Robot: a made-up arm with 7 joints.
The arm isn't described. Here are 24 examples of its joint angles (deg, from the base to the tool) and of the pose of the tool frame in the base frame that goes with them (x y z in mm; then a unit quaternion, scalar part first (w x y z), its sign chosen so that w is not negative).
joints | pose
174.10 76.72 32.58 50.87 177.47 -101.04 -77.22 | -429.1 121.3 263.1 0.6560 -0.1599 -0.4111 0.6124
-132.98 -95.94 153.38 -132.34 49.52 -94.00 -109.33 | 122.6 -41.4 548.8 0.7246 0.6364 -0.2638 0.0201
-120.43 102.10 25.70 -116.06 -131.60 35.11 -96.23 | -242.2 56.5 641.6 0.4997 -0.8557 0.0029 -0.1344
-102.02 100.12 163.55 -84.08 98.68 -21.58 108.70 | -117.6 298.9 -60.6 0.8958 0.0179 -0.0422 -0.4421
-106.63 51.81 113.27 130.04 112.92 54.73 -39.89 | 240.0 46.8 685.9 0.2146 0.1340 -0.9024 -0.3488
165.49 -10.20 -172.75 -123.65 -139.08 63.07 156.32 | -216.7 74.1 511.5 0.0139 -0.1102 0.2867 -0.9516
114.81 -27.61 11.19 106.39 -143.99 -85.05 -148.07 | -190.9 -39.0 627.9 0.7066 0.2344 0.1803 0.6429
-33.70 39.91 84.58 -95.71 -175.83 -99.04 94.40 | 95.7 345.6 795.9 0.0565 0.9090 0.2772 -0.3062
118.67 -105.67 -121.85 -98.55 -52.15 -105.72 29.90 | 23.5 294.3 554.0 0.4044 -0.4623 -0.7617 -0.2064
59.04 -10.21 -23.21 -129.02 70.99 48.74 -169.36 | -343.9 94.3 503.5 0.6818 0.1855 0.5705 0.4187
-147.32 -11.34 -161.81 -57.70 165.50 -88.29 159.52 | 45.2 78.3 1033.0 0.0862 -0.9021 0.2036 0.3706
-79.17 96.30 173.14 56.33 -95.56 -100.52 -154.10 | -28.7 495.9 574.6 0.6888 -0.0761 0.7164 -0.0806
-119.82 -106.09 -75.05 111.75 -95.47 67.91 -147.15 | -166.8 -340.4 287.8 0.3567 -0.3411 0.1041 -0.8635
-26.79 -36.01 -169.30 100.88 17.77 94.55 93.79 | -261.9 -41.7 407.0 0.4679 -0.1100 -0.4558 0.7491
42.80 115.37 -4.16 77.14 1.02 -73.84 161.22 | 286.3 -266.8 -73.3 0.7262 -0.0803 -0.5043 -0.4602
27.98 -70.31 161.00 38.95 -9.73 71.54 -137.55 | -558.3 147.3 300.3 0.1516 -0.1220 -0.1998 -0.9603
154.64 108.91 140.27 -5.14 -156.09 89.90 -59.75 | -437.7 -260.9 58.3 0.9268 0.0320 -0.2411 -0.2862
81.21 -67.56 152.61 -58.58 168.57 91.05 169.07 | 122.0 247.0 769.3 0.6595 -0.4174 -0.5705 -0.2559
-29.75 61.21 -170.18 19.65 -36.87 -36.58 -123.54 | 509.3 359.1 801.7 0.4352 0.7830 0.0603 -0.4403
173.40 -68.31 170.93 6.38 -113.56 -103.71 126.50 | 570.7 -52.1 511.8 0.4528 -0.2486 0.3956 0.7594
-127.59 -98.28 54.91 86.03 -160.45 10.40 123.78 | 541.2 -125.0 585.2 0.4254 -0.1458 -0.8728 0.1897
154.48 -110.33 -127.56 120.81 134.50 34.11 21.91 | 250.6 -235.7 178.7 0.7589 -0.6323 -0.0555 0.1457
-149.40 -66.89 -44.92 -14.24 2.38 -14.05 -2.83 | 674.5 -262.0 608.2 0.6243 0.1833 -0.6940 -0.3082
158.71 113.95 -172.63 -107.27 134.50 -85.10 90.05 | -262.2 65.3 0.7 0.5813 0.5233 0.0819 0.6177
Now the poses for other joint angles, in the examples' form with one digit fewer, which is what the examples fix.
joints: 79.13 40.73 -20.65 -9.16 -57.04 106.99 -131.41
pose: 180 -346 836 0.795 -0.034 -0.585 0.159
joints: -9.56 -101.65 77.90 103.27 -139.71 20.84 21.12
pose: -236 -453 458 0.217 -0.321 -0.776 -0.498
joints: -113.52 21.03 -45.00 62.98 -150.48 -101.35 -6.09
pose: -245 275 623 0.302 -0.021 -0.122 0.945
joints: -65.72 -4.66 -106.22 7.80 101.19 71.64 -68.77
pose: 0 99 1071 0.065 0.331 0.772 -0.538
